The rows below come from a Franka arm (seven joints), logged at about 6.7 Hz.
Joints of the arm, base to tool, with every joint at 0 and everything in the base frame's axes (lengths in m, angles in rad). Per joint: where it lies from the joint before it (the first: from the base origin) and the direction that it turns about. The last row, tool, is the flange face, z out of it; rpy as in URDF.
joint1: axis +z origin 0 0 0.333
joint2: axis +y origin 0 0 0
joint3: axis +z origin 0 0 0.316
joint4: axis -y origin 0.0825 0 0
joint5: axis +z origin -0.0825 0 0.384
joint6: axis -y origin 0 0 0
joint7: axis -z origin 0.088 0 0
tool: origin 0 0 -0.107 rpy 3.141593 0 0
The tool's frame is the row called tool.
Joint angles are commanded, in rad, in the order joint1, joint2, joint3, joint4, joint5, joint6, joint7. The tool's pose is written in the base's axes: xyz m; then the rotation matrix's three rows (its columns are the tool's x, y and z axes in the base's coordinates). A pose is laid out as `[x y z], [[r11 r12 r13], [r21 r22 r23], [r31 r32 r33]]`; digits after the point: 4 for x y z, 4 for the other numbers.
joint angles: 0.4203, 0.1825, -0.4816, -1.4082, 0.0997, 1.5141, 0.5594
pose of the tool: [0.5992 0.0012 0.6011], [[0.8162 -0.5752 -0.0553], [-0.5751 -0.8179 0.0185], [-0.0559 0.0167 -0.9983]]
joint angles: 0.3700, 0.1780, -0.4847, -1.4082, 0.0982, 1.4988, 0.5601
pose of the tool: [0.5955 -0.0310 0.6025], [[0.7834 -0.6181 -0.0652], [-0.6181 -0.7858 0.0227], [-0.0652 0.0225 -0.9976]]
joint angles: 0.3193, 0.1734, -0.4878, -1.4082, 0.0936, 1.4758, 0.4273
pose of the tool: [0.5891 -0.0633 0.6032], [[0.8285 -0.5538 -0.0827], [-0.5538 -0.8323 0.0262], [-0.0834 0.0241 -0.9962]]
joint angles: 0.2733, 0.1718, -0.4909, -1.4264, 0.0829, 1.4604, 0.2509
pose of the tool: [0.5821 -0.0935 0.5947], [[0.8882 -0.4449 -0.1144], [-0.4450 -0.8952 0.0269], [-0.1144 0.0270 -0.9931]]
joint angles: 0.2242, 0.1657, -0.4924, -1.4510, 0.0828, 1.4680, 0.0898
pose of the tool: [0.5748 -0.1239 0.5873], [[0.9300 -0.3464 -0.1232], [-0.3443 -0.9381 0.0382], [-0.1288 0.0069 -0.9917]]
